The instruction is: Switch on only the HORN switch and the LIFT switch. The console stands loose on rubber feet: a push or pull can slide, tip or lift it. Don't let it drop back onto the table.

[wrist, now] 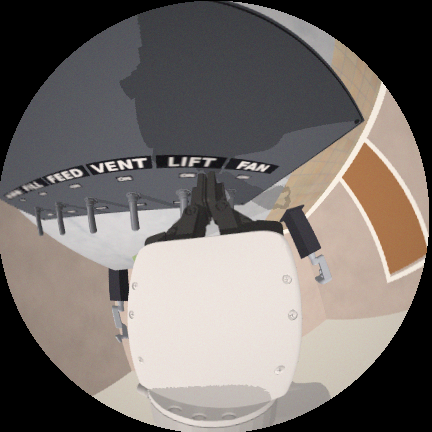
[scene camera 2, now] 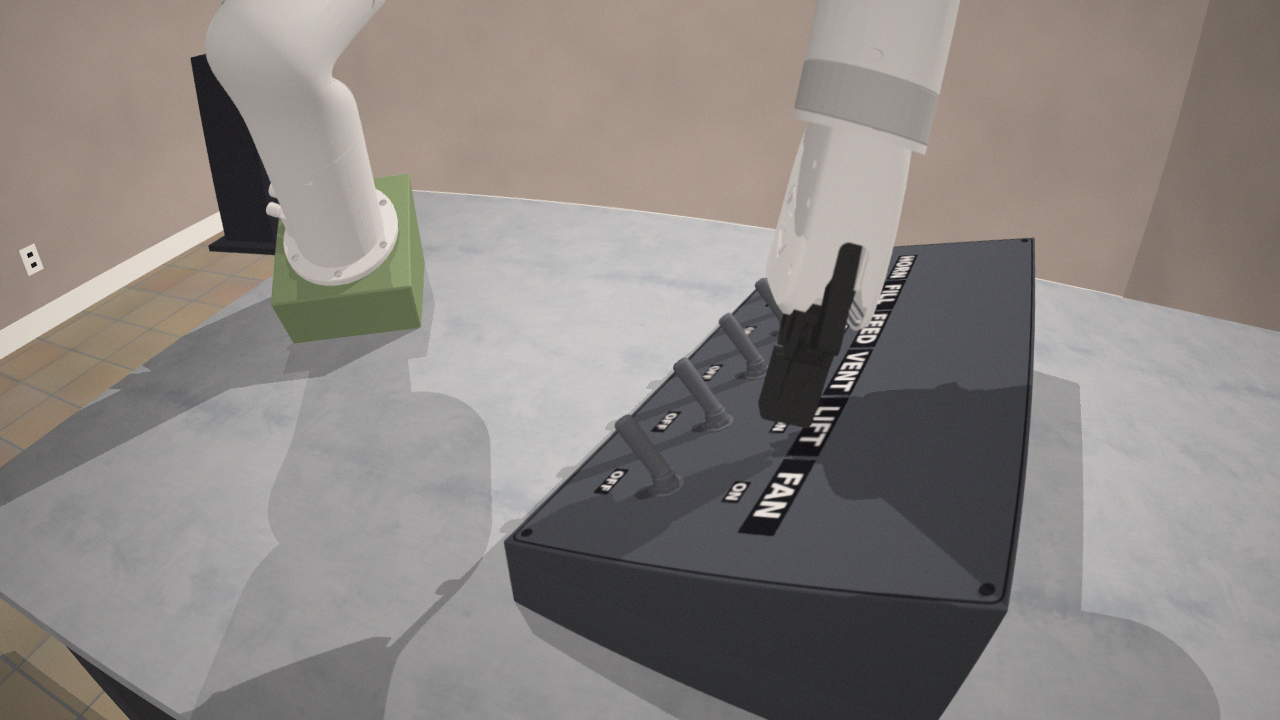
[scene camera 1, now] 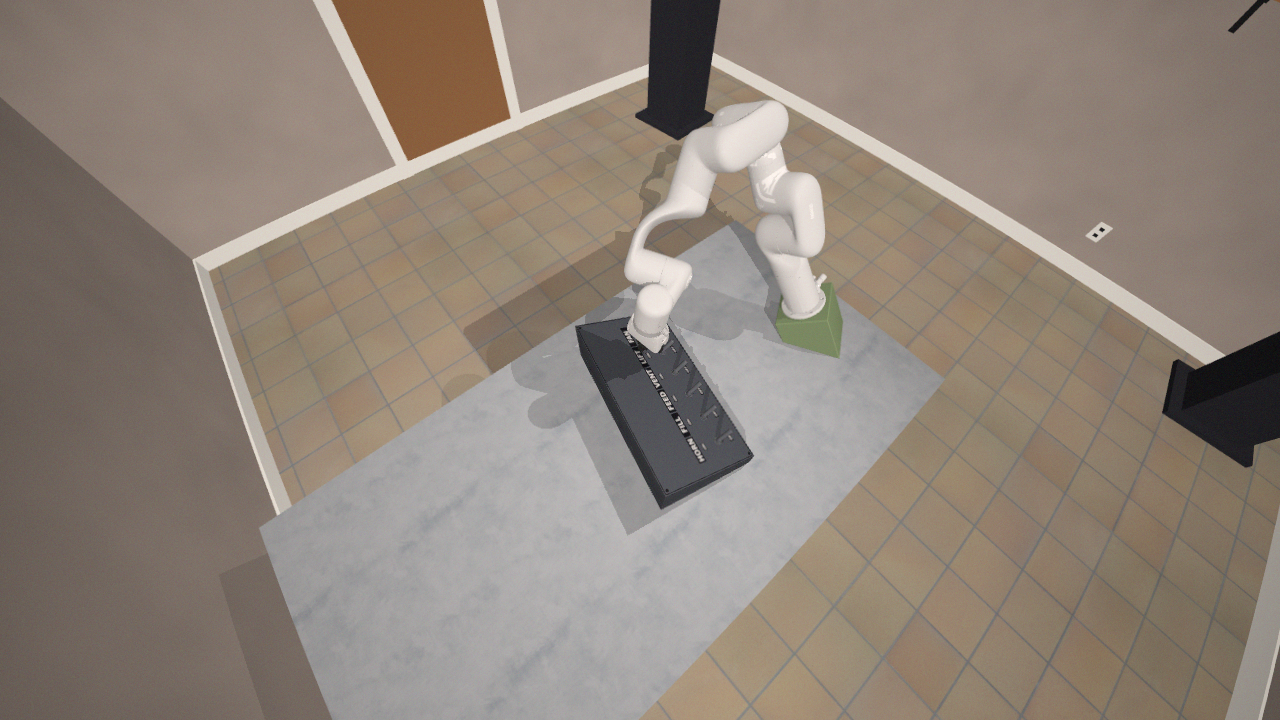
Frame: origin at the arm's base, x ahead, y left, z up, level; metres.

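Where they show: gripper, fingertip midpoint: [wrist: 208, 183] [scene camera 2: 783, 417] [scene camera 1: 643, 346]; arm's base, link origin: [scene camera 2: 341, 235] [scene camera 1: 803, 303].
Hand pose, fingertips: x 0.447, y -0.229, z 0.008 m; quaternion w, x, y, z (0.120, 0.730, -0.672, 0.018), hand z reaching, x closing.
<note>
Things, the pixels of their centre, and the offset from my fingertips. Level surfaces: height alone.
- dark console, body centre: [scene camera 2: 849, 404] [wrist: 103, 145] [scene camera 1: 658, 397] dx +0.059, dy +0.115, dz -0.062 m
- LIFT switch, body centre: [scene camera 2: 699, 389] [wrist: 183, 210] dx -0.054, dy +0.040, dz -0.014 m
- HORN switch, body centre: [wrist: 38, 222] [scene camera 1: 724, 435] dx +0.039, dy +0.312, dz -0.014 m
- LIFT label, body centre: [scene camera 2: 819, 425] [wrist: 190, 161] [scene camera 1: 640, 357] dx +0.024, dy +0.013, dz -0.011 m
- FAN switch, body centre: [scene camera 2: 644, 449] dx -0.078, dy -0.029, dz -0.014 m
- VENT switch, body centre: [scene camera 2: 741, 341] [wrist: 133, 213] dx -0.031, dy +0.108, dz -0.014 m
- FEED switch, body centre: [scene camera 2: 775, 303] [wrist: 90, 217] dx -0.008, dy +0.176, dz -0.014 m
- FILL switch, body centre: [wrist: 59, 220] [scene camera 1: 709, 411] dx +0.016, dy +0.244, dz -0.014 m
- grey table, surface height: dz -0.120 m
The dark console [scene camera 1: 631, 402] [scene camera 2: 948, 340] [wrist: 80, 125] sits on the table, its labelled switches in a row. The LIFT switch [scene camera 2: 702, 394] [wrist: 183, 199] leans toward its OFF side, partly hidden by a finger in the wrist view. The HORN switch [wrist: 40, 221] stands at the row's far end and leans the same way as its neighbours; my gripper hides it in scene camera 2. My gripper [scene camera 2: 787, 413] [wrist: 208, 183] is shut and empty, its tips low over the panel on the ON side of the LIFT switch, near the LIFT label [scene camera 2: 816, 427] [wrist: 190, 162]. Whether the tips touch the panel is unclear.
The FAN switch [scene camera 2: 648, 454] and the VENT switch [scene camera 2: 742, 345] [wrist: 133, 211] flank LIFT, both leaning toward OFF. The FEED switch [wrist: 91, 215] and the FILL switch [wrist: 61, 218] stand between VENT and HORN. The arm's green base block [scene camera 1: 810, 335] [scene camera 2: 349, 313] stands on the grey table [scene camera 1: 447, 555].
</note>
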